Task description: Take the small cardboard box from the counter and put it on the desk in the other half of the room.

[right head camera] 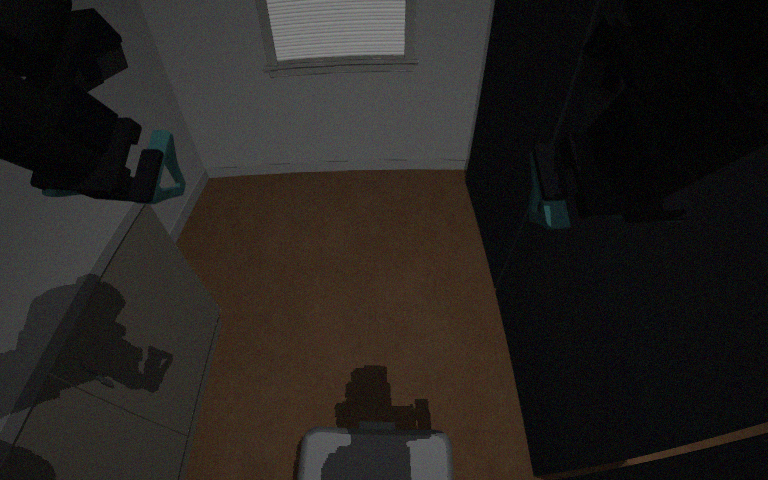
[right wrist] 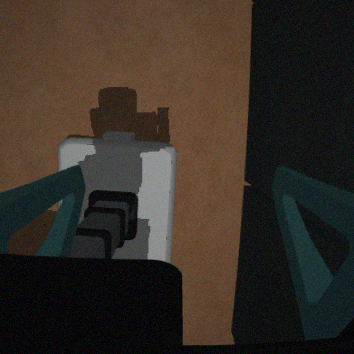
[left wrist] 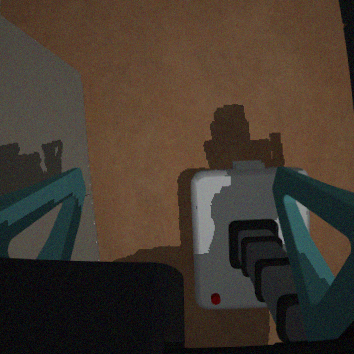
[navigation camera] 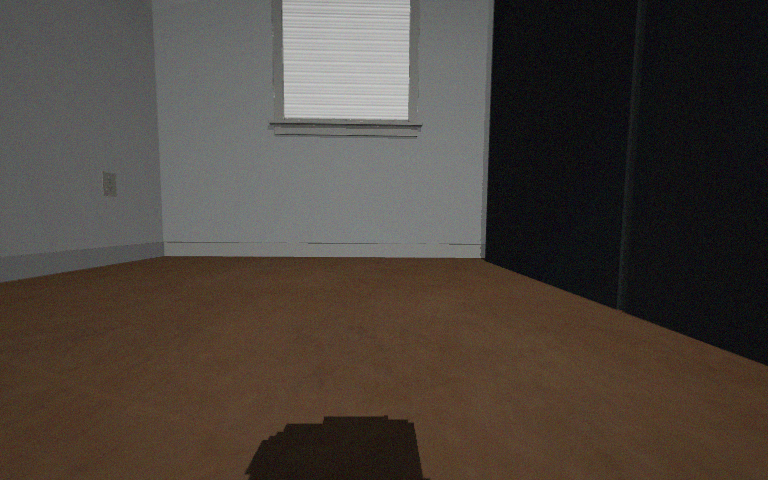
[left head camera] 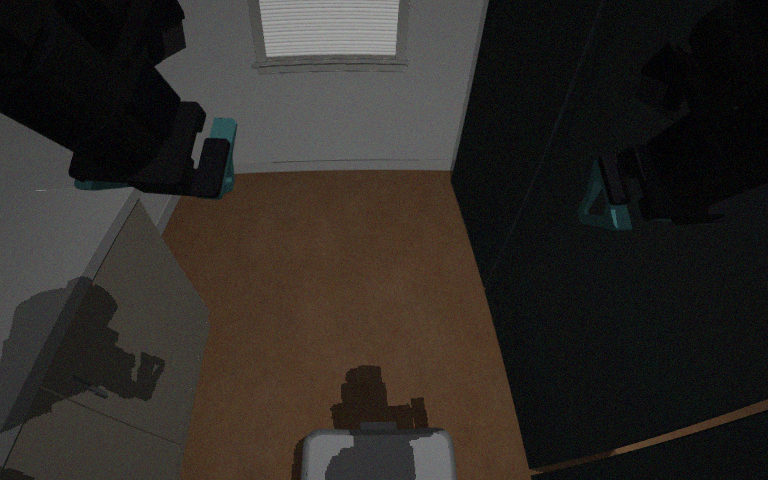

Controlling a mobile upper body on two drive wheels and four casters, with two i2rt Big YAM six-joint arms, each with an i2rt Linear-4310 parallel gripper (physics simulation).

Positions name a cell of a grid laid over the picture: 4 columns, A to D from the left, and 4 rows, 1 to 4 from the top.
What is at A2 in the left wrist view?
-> A grey counter.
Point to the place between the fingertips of my left gripper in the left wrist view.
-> C3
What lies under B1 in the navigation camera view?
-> A blinded window.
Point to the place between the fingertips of my left gripper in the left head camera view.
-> At A2
